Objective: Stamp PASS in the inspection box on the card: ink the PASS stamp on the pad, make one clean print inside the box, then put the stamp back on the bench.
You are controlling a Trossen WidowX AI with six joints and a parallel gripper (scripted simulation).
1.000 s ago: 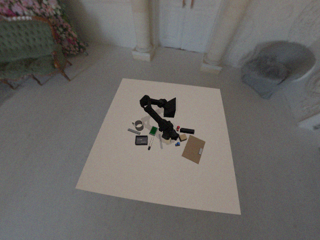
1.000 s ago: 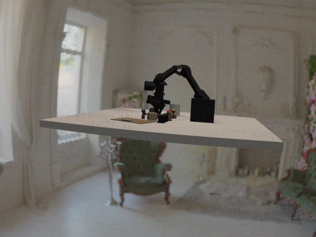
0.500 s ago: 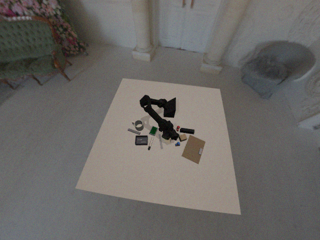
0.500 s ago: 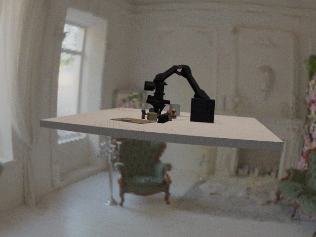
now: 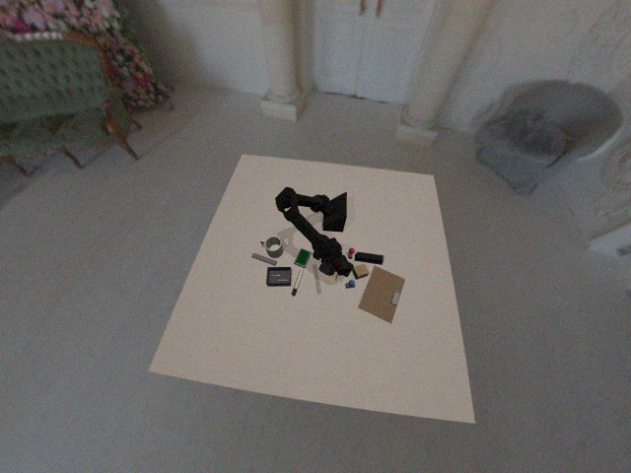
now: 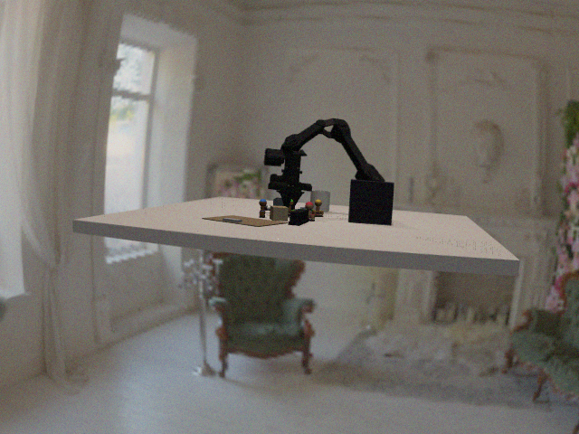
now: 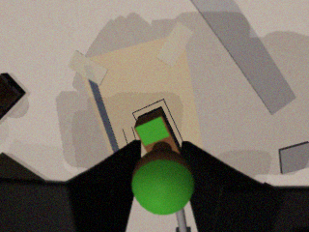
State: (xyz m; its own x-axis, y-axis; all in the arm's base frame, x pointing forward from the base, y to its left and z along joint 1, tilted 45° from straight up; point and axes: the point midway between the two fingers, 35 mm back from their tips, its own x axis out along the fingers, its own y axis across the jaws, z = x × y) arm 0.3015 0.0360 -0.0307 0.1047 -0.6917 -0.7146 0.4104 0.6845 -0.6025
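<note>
Now: the green-knobbed stamp right at my gripper tip. From my gripper tip the other things lie so: cream card 1 cm ahead, 1 cm to the left, 2 cm below; then grey ruler 6 cm ahead, 6 cm to the right, 2 cm below; then yellow stamp 9 cm behind, 7 cm to the right.
</note>
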